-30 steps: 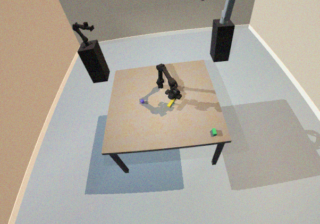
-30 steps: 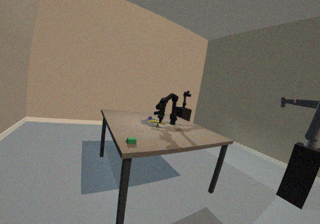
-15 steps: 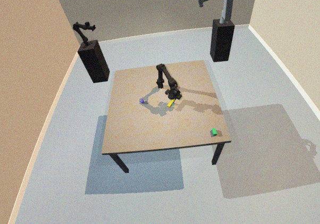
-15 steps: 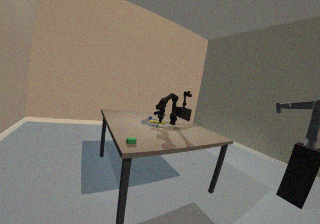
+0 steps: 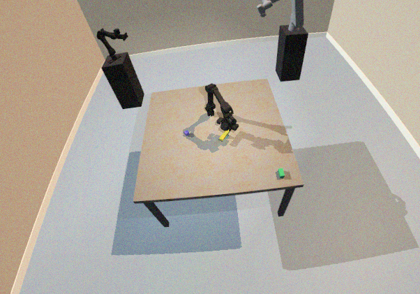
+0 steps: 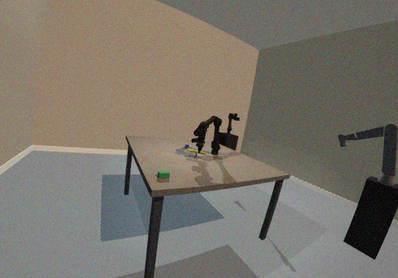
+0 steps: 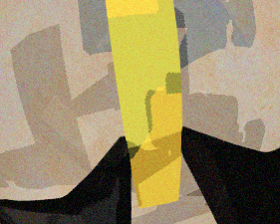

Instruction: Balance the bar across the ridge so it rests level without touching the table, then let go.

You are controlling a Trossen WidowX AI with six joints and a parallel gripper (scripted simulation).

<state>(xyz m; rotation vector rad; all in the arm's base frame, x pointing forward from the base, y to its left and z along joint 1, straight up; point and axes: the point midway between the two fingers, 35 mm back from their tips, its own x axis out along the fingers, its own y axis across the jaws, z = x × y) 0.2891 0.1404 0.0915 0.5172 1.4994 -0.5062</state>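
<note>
The yellow bar is 20 mm ahead of my gripper tip and 20 mm to the right of it. The rest, counted from my gripper tip: green block: 450 mm ahead, 360 mm to the left, 40 mm below; then purple cube: 60 mm behind, 370 mm to the right, 40 mm below.
</note>
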